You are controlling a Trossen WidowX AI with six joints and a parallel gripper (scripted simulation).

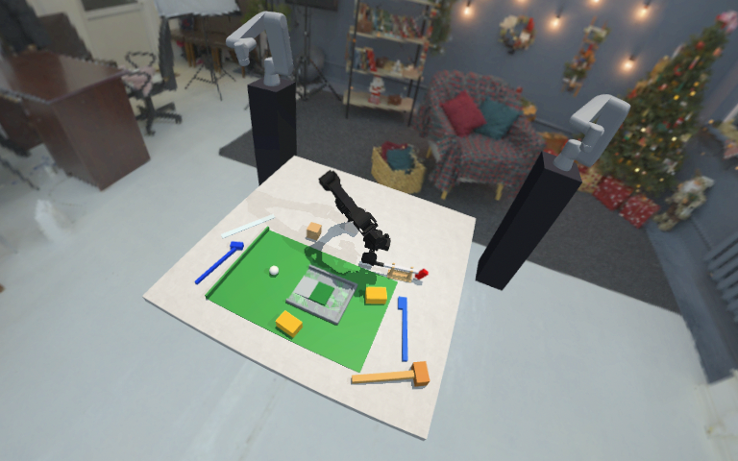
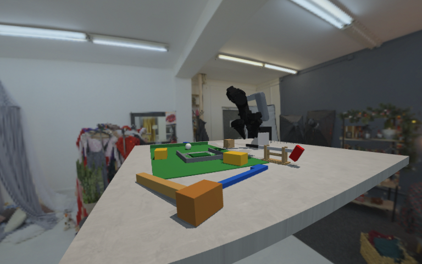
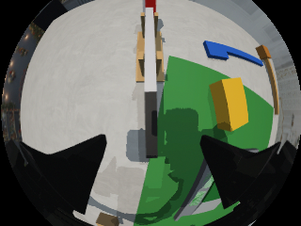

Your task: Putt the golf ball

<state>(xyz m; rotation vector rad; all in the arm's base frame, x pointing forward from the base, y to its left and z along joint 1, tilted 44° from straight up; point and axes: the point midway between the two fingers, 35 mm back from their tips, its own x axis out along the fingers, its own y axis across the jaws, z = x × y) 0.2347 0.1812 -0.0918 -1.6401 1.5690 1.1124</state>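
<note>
Now: gripper tip 8 cm past the tan cube, 36 cm to the left of it and 7 cm above it. The rest, counted from my gripper tip: white bar (3 cm ahead, 70 cm to the right, 10 cm below); white golf ball (23 cm ahead, 40 cm to the right, 7 cm below); wooden stand (3 cm behind, 13 cm to the left, 7 cm below).
</note>
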